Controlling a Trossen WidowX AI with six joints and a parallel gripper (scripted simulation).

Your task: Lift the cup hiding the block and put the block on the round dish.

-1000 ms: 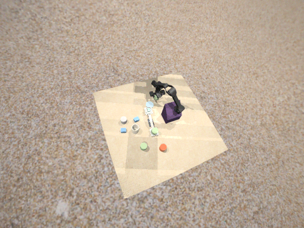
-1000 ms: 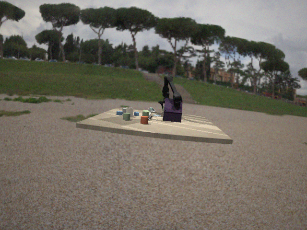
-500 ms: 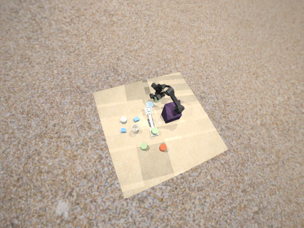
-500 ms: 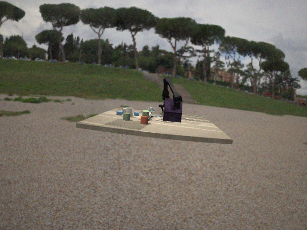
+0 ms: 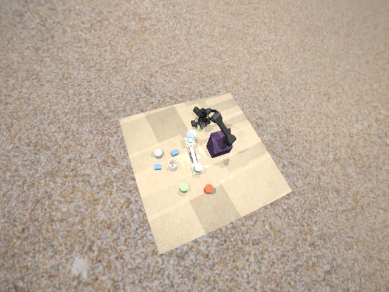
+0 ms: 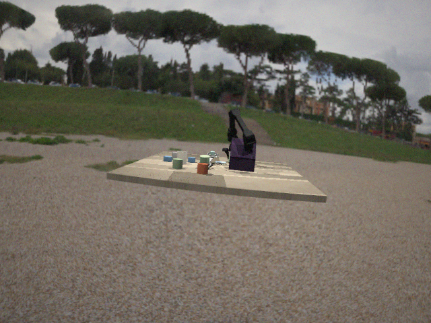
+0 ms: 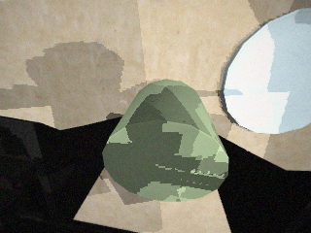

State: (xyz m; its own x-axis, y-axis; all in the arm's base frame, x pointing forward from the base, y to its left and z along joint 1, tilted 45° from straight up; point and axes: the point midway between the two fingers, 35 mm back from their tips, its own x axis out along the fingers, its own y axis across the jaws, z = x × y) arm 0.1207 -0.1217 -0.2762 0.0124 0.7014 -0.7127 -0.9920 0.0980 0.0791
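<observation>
Right now my gripper tip is 270 mm to the right of the balance beam, 190 mm short of it and 10 mm below it. The rest, counted from my gripper tip: orange cylinder (600 mm to the left, 200 mm ahead, 10 mm above).
</observation>
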